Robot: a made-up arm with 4 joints.
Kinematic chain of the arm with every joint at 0, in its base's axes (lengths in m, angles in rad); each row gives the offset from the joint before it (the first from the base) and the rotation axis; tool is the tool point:
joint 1: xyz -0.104 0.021 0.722 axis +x
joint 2: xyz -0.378 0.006 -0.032 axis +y
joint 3: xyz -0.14 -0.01 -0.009 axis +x
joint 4: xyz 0 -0.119 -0.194 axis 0.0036 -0.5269 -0.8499
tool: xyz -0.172 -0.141 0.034
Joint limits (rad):
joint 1: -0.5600..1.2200
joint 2: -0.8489..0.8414
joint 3: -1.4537..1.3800
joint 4: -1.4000..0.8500
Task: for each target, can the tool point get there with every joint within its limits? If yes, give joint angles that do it. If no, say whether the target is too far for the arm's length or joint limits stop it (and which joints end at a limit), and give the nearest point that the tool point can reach.
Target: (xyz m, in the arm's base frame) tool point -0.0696 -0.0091 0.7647
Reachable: no: joint limits stop it (at a limit: joint 2, joint 3, joint 4) | nearest point -0.2953 -0.1211 0.9235 | short by 0.298 m
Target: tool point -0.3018 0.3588 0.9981
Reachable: no: joint limits stop it (at a limit: joint 1, joint 2, joint 3, joint 4) | nearest point -0.2529 0.3047 0.6880 | short by 0.319 m
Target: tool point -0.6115 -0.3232 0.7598
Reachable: yes | joints -0.1944 0.6585 -0.1466 -1.0590
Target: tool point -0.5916 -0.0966 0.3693
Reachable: yes | joints 0.2390 0.1112 0.6148 -1.1823
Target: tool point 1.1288 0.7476 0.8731
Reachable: no: too far | nearest point -0.2529 0.3047 0.6880 | short by 1.463 m
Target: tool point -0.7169 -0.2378 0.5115
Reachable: yes | joints 0.6270 -0.2778 -0.6311 -0.5131
